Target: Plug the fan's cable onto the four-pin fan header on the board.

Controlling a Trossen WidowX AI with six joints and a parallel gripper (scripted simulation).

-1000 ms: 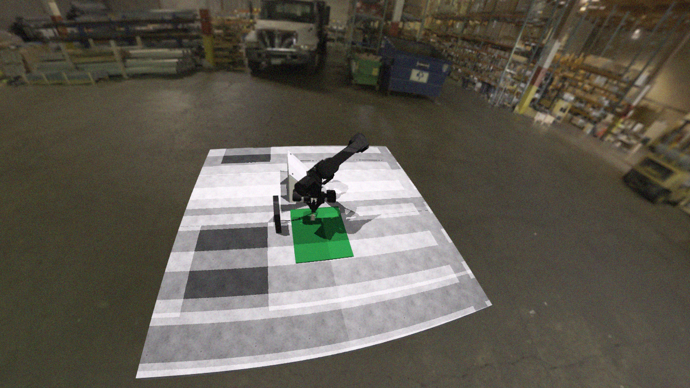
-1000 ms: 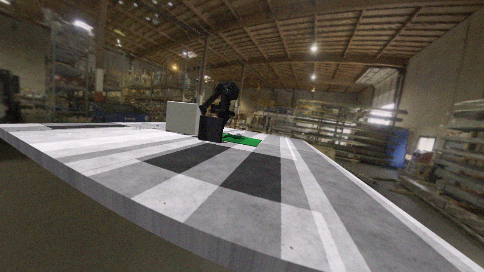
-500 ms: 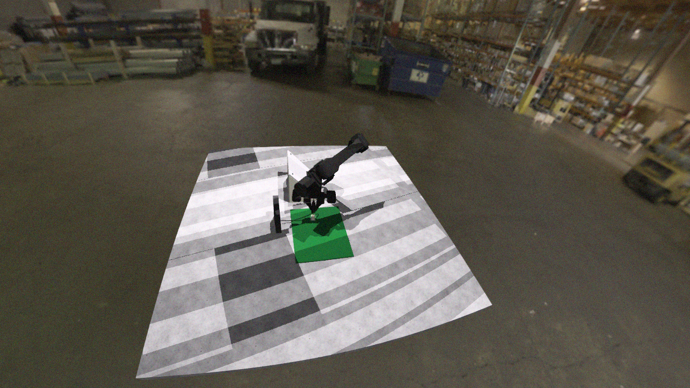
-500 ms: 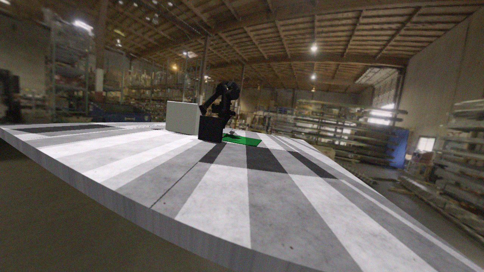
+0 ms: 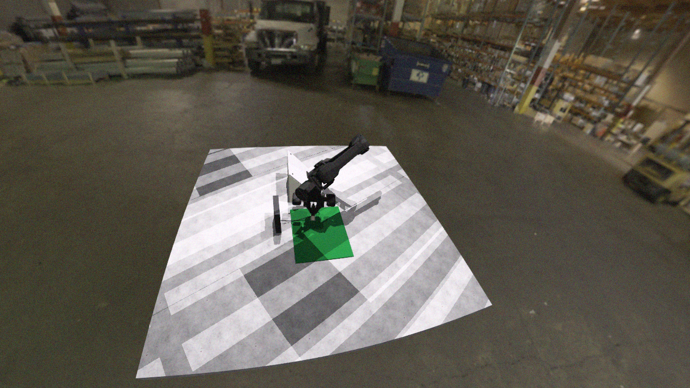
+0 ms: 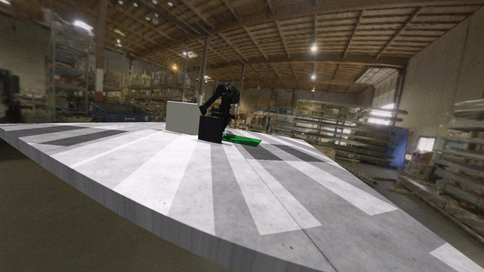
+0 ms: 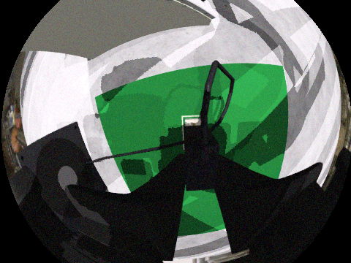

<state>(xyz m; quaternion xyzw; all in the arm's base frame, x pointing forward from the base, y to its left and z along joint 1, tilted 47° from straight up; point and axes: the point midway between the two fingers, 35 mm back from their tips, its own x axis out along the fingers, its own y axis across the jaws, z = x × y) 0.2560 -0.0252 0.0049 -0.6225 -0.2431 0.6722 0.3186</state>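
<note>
Right now my gripper tip is 50 mm above the white-framed header and 10 mm past it. Also, from my gripper tip: dark fan plug (10 mm behind, 10 mm above); then green board (80 mm ahead, 60 mm below, 20 mm to the left); then black cable (30 mm behind, 10 mm to the left, 10 mm above).
</note>
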